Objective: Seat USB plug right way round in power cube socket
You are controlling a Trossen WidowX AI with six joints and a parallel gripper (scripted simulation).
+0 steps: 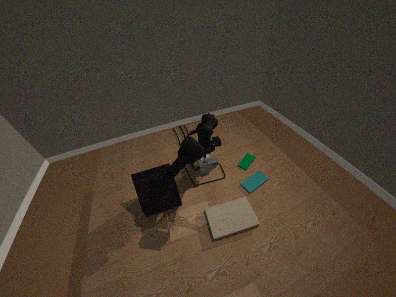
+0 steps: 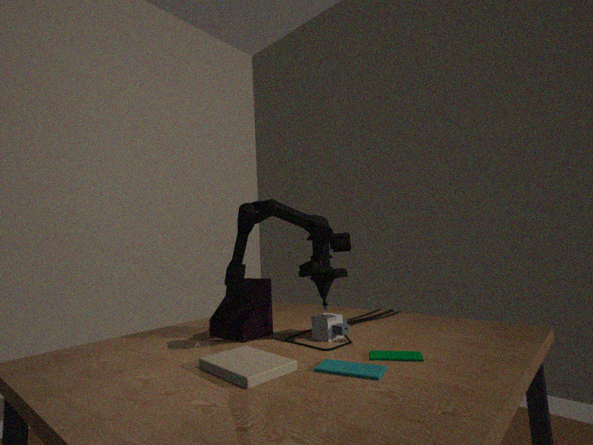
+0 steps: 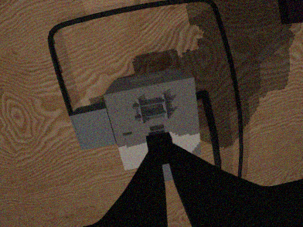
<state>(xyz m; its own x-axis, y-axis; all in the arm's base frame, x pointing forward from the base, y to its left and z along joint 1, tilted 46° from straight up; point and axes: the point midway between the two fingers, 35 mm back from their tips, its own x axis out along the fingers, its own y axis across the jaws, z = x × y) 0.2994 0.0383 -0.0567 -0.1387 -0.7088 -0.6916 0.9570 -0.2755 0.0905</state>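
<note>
Right now the USB plug is 20 mm below my gripper tip. Round my gripper tip: green flat block (270 mm ahead, 90 mm to the right, 130 mm below); then pale flat box (40 mm behind, 340 mm to the right, 120 mm below); then teal card (200 mm ahead, 240 mm to the right, 130 mm below).
</note>
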